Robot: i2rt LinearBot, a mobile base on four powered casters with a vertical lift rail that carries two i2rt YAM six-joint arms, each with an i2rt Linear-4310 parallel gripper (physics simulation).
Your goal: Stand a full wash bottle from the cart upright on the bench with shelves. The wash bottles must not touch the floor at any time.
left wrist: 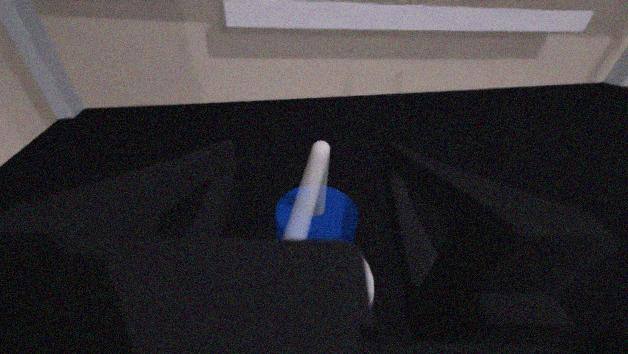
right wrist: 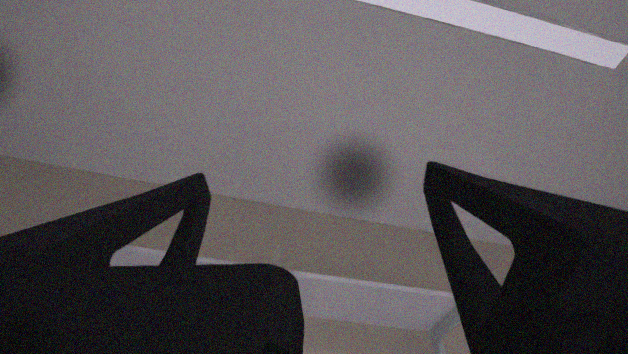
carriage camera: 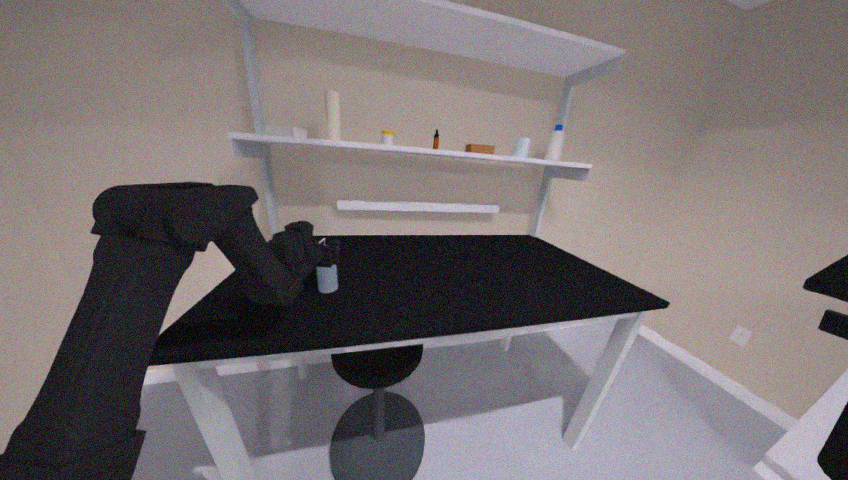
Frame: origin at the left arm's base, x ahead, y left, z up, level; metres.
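Seen in the pictures: left gripper, fingertip midpoint: (left wrist: 308,151) (carriage camera: 328,241); right gripper, fingertip midpoint: (right wrist: 314,180).
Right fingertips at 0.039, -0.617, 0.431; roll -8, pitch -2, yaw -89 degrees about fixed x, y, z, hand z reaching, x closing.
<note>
Pixels of each thing's top centre, then the offset from my right fingertips to it, as dx, dy, dz. "pt": a spot on its surface instead. Level surfaces: height alone.
- white wash bottle, middle of its top: (left wrist: 314,156) (carriage camera: 321,238) +0.498, +0.617, -0.259
- black bench top, its level: dz -0.433
- blue cap, surface spot: (left wrist: 316,213) pt +0.504, +0.614, -0.287
A white wash bottle (carriage camera: 326,275) with a blue cap and a bent white spout stands upright on the black bench top (carriage camera: 414,286), near its back left. In the left wrist view the blue cap (left wrist: 316,213) and spout show between my spread fingers, with gaps on both sides. My left gripper (carriage camera: 314,262) is open around the bottle's upper part and grips nothing. My right gripper (right wrist: 314,180) is open and empty, pointing up at the ceiling; it does not show in the carriage view.
The bench carries white shelves (carriage camera: 409,149) with several small containers and another bottle (carriage camera: 555,142). A round black stool (carriage camera: 376,382) stands under the bench. A dark edge of other furniture (carriage camera: 833,298) shows at the far right.
</note>
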